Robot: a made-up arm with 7 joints.
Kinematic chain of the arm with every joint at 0, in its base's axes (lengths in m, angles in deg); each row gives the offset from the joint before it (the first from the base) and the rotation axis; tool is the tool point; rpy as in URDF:
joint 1: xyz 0 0 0.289 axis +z
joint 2: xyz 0 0 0 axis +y
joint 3: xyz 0 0 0.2 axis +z
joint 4: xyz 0.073 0 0 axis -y
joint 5: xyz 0.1 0 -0.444 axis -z
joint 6: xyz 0 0 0 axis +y
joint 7: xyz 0.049 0 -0.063 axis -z
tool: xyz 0 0 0 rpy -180 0 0
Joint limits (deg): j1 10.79..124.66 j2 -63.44..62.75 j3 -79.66..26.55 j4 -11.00..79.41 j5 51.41..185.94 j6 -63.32..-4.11 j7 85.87..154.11
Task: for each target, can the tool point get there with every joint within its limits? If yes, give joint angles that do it. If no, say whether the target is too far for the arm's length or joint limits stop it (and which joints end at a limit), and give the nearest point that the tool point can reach.
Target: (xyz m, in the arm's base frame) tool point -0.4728 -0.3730 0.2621
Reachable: no: joint limits stop it (at a limit: joint 1, joint 2, joint 3) | nearest point -0.2325 -0.2443 0.1740 | short by 0.286 m
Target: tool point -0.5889 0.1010 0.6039
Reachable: no: joint limits stop it (at a limit: joint 1, joint 3, joint 4, joint 5, joint 6) | nearest point -0.4593 0.2026 0.6113 | short by 0.165 m
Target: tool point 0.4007 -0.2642 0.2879
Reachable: yes | joints 32.26 -28.86 -64.06 47.65 145.60 -14.99 109.41
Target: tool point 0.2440 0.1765 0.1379
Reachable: yes | joints 38.72 -11.10 10.30 18.19 128.76 -52.17 110.72
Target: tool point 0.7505 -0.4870 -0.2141
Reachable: no: too far | nearest point 0.4846 -0.2944 -0.0074 | short by 0.388 m
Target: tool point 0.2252 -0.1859 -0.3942
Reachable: no: joint limits stop it (at a limit: joint 1, joint 2, joint 5, joint 6) | nearest point 0.2208 -0.1258 -0.1832 | short by 0.219 m
